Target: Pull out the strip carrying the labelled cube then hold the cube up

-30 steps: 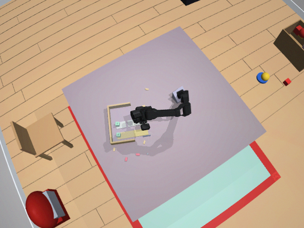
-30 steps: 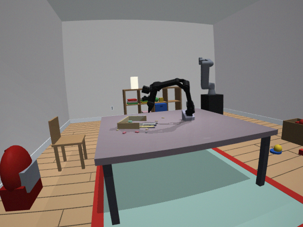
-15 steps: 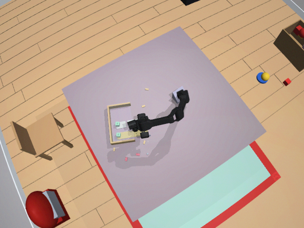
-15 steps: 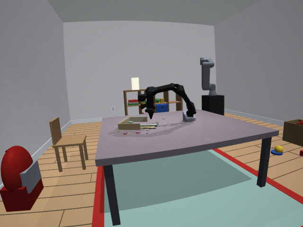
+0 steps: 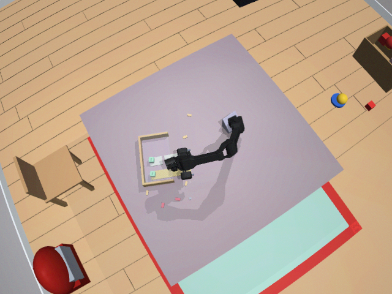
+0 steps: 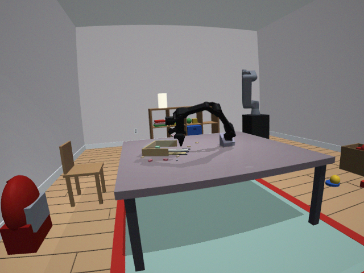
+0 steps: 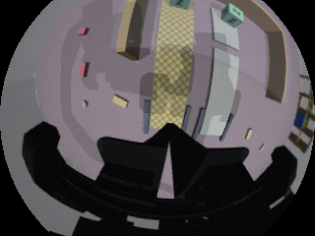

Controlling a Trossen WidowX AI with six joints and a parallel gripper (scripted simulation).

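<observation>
My gripper tip is now 9 cm short of the yellow checkered strip, 5 cm above it and 3 cm to the left of it.
</observation>
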